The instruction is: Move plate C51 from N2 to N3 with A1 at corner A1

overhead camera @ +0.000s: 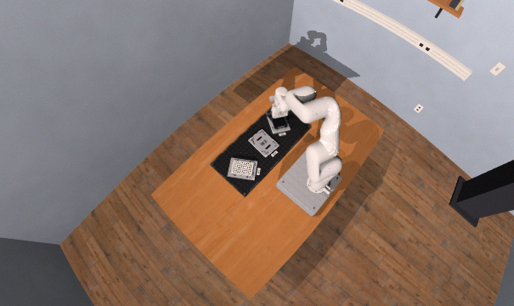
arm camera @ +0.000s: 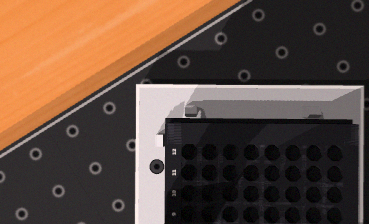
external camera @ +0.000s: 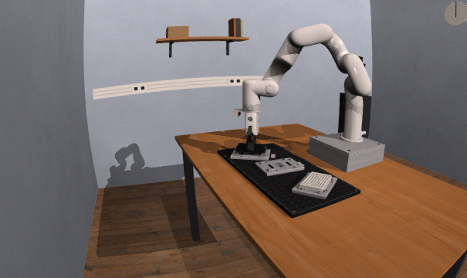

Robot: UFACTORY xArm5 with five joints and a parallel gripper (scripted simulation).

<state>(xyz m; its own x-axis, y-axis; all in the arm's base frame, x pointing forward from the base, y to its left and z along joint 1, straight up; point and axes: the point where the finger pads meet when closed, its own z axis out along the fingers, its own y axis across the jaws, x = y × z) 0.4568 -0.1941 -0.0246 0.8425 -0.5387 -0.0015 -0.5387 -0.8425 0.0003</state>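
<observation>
Right now the light grey nest is 4 cm below my hand. Also, from my hand: white well plate (6 cm behind, 40 cm to the left, 3 cm below); black well plate (1 cm below); A1 mark (3 cm behind, 9 cm to the left, 3 cm below).
</observation>
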